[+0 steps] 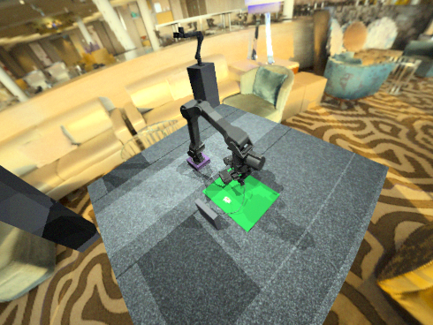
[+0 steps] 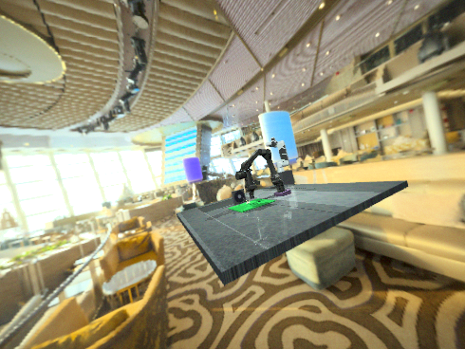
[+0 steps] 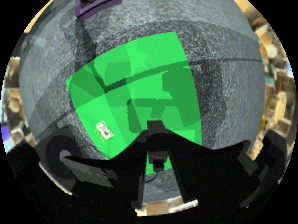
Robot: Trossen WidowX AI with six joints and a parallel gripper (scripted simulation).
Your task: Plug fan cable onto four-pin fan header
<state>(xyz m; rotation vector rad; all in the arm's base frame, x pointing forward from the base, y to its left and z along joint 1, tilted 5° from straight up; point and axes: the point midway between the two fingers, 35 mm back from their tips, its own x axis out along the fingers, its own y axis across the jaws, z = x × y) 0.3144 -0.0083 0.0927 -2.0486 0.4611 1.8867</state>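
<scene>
Now: the green board 10 mm ahead of my gripper tip, 30 mm to the right of it and 80 mm below it. From my gripper tip the other things lie so: black plug (10 mm above); then fan (10 mm behind, 210 mm to the right).
</scene>
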